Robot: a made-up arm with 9 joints. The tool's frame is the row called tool.
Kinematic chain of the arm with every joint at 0, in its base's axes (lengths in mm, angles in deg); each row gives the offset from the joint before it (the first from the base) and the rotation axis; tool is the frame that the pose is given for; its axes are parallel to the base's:
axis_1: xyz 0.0 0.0 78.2 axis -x
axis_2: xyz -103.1 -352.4 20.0 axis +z
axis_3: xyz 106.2 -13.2 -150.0 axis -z
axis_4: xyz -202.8 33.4 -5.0 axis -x
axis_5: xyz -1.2 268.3 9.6 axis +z
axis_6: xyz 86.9 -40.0 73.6 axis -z
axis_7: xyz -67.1 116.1 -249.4 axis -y
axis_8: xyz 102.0 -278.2 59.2 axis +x
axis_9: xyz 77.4 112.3 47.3 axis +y
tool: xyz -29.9 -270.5 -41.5
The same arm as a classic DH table. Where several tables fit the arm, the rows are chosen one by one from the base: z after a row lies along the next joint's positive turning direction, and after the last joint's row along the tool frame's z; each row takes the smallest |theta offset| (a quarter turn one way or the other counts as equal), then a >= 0, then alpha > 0; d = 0 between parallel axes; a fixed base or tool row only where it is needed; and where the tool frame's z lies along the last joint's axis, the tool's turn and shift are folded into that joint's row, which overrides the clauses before.
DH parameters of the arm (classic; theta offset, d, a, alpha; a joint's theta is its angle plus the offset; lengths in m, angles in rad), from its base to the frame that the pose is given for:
base (fixed): -1.5708 0.0782 0.0000 1.5708
axis_1: 0.0000 0.1031 0.3524 -1.5708
axis_2: 1.4471 0.0000 0.1070 3.1416
axis_3: 1.4471 0.1350 -0.0334 -1.5708
axis_4: 0.0000 0.2040 -0.2683 -1.5708
axis_5: 1.1394 0.0000 0.0957 3.1416
axis_6: -0.4314 0.1662 -0.0671 -1.5708
axis_7: 1.5708 0.1621 0.0592 1.5708
axis_8: 0.0000 0.1794 0.0473 1.5708
axis_9: -1.5708 -0.1582 0.0299 -1.5708
tool (fixed): 3.1416 -0.0415 0.0000 0.0000

